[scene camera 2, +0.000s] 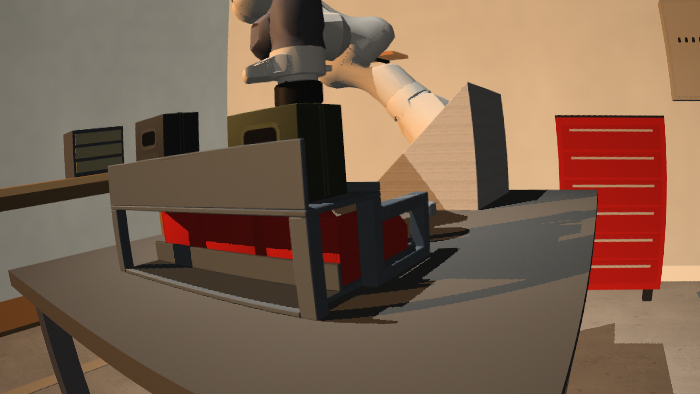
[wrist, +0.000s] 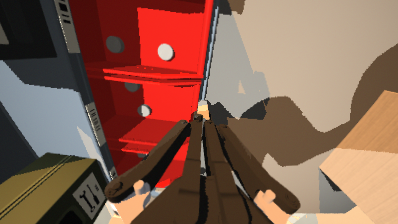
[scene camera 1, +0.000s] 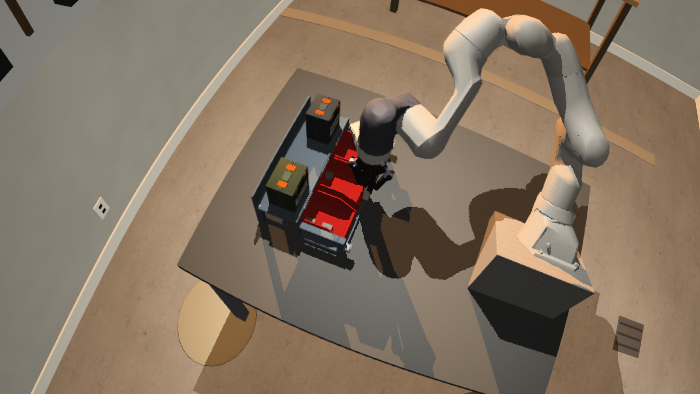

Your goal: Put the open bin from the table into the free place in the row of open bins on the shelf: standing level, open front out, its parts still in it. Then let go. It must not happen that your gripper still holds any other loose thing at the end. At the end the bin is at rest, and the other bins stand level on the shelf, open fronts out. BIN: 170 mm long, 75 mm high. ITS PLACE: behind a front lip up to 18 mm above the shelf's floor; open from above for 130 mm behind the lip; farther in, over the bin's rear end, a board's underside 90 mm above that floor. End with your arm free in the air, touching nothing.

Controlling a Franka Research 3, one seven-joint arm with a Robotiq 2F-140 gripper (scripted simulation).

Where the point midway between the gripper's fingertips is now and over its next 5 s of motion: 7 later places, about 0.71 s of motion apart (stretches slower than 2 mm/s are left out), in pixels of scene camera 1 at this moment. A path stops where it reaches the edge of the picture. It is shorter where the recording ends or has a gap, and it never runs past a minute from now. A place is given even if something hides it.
My gripper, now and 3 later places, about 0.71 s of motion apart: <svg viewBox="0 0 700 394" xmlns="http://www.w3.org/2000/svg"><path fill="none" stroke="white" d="M366 195L371 194L372 191L374 184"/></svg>
